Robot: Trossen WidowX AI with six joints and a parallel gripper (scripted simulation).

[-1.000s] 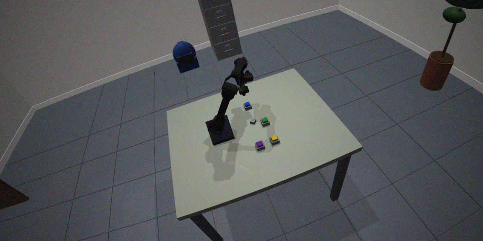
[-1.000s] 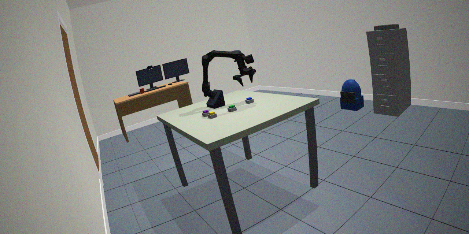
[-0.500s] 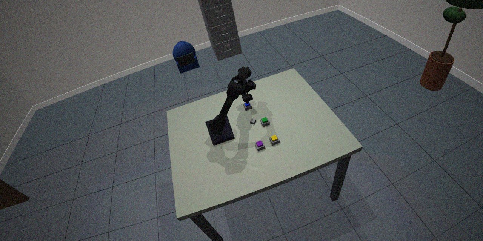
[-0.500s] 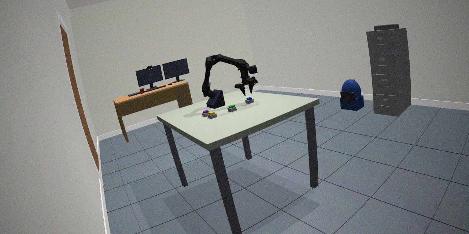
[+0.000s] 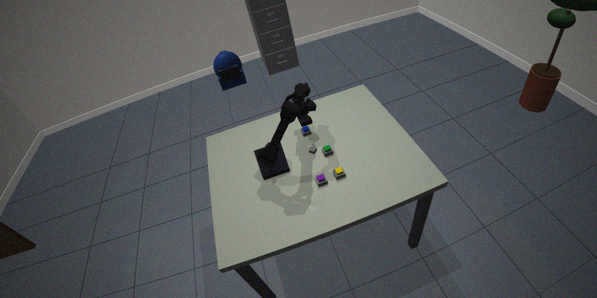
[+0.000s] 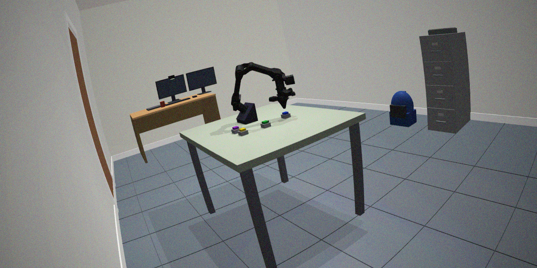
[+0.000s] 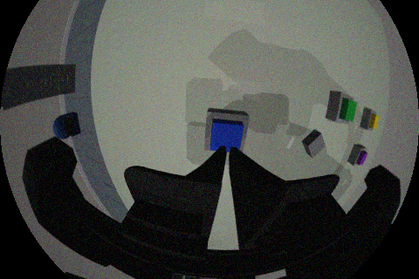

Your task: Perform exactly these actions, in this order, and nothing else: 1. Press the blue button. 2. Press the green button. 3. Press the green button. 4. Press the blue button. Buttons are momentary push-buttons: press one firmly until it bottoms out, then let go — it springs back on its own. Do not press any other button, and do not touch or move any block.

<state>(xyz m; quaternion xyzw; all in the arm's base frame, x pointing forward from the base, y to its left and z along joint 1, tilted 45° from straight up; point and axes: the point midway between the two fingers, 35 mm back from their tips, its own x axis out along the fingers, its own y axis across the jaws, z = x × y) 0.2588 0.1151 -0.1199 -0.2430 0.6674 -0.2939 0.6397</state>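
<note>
My gripper tip is now 30 mm above the blue button. Also, from my gripper tip: yellow button (370 mm to the right, 40 mm ahead, 30 mm below); then green button (200 mm to the right, 50 mm ahead, 30 mm below); then grey block (150 mm to the right, 50 mm below, 20 mm behind).
</note>
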